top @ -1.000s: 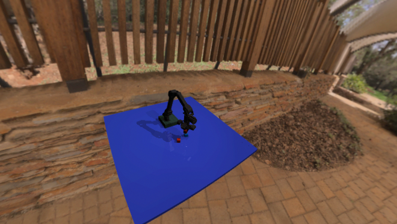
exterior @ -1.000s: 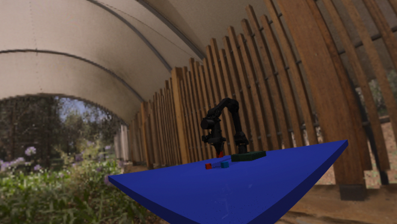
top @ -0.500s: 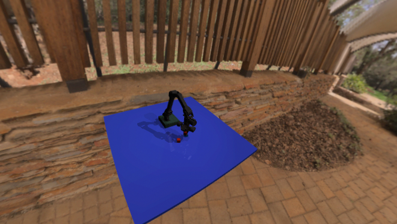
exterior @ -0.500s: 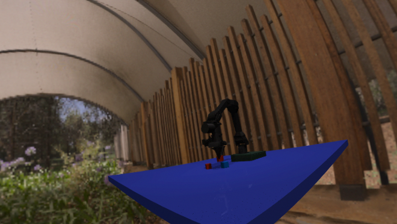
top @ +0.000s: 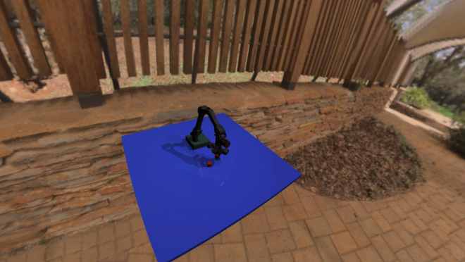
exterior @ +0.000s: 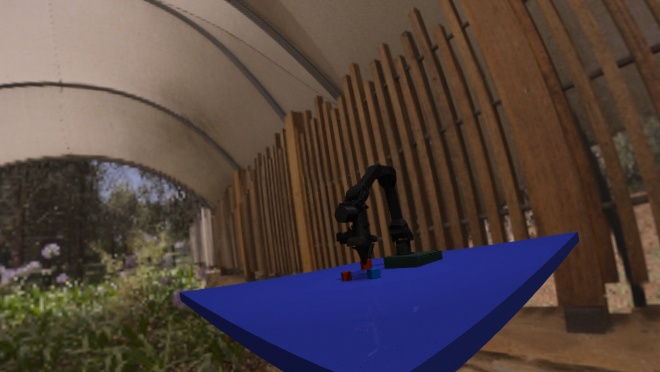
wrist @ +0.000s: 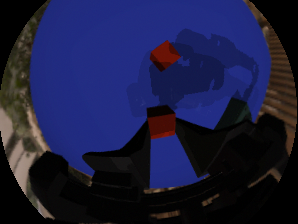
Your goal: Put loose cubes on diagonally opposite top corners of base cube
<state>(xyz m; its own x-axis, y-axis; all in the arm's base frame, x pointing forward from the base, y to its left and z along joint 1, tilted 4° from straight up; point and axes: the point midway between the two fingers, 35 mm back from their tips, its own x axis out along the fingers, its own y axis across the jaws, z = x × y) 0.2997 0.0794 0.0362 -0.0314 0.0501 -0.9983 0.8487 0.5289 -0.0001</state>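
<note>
Right now the blue cube is 40 mm below my gripper tip, 20 mm to the left of it and 10 mm behind it.
</note>
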